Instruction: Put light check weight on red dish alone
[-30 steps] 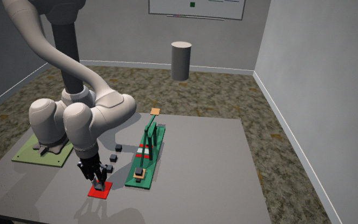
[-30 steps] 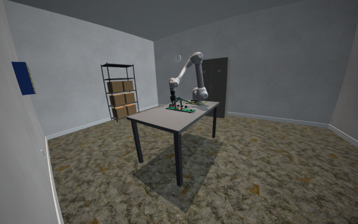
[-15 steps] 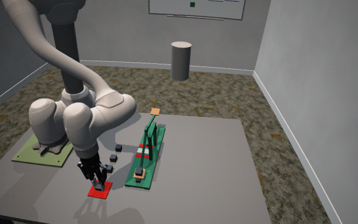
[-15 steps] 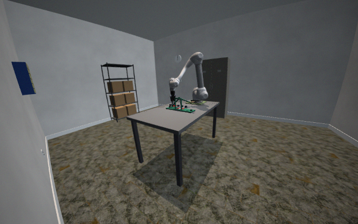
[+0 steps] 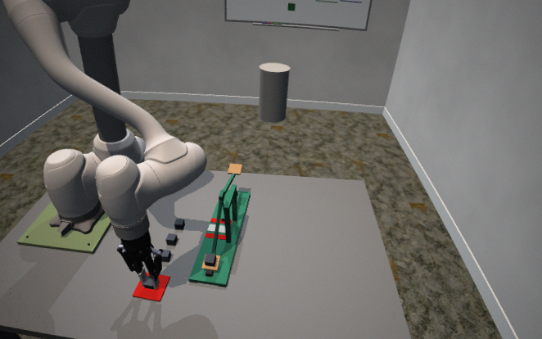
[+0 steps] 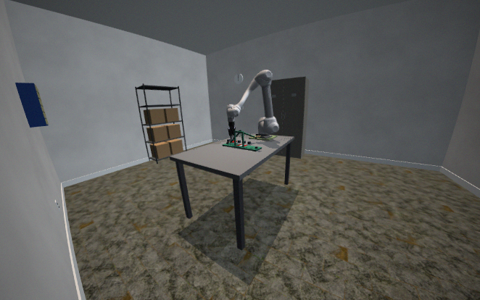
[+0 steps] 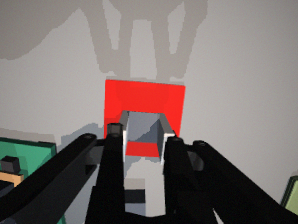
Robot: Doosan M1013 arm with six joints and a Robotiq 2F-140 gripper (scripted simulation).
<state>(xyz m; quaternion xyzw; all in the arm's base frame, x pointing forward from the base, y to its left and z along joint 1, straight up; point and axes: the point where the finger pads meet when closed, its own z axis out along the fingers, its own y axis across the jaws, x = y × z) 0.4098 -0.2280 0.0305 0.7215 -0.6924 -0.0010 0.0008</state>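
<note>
The dark weight is 20 mm below my hand. From my hand the other things lie so: green rocker balance 290 mm to the left, 160 mm ahead, 50 mm above; red dish 40 mm below.
</note>
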